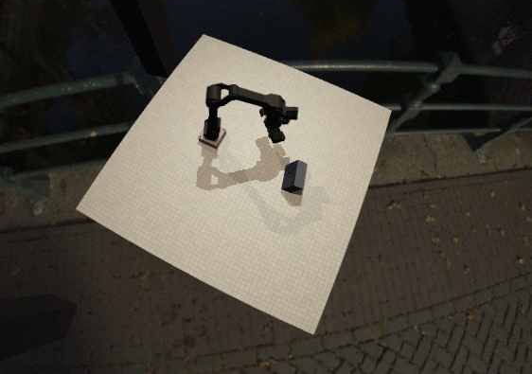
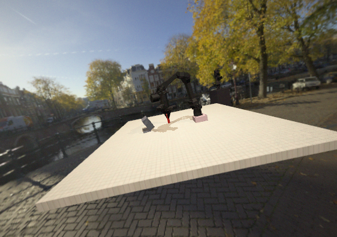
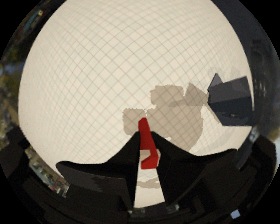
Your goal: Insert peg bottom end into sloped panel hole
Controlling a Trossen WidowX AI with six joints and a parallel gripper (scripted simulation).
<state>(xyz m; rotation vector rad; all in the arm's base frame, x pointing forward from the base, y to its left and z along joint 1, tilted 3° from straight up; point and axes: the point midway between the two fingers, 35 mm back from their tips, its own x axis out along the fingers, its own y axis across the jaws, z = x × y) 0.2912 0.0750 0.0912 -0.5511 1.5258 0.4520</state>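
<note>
My gripper tip is 18 cm to the left of the sloped grey panel, 17 cm short of it and 4 cm above it. From my gripper tip the other things lie so: red peg: 2 cm above.
</note>
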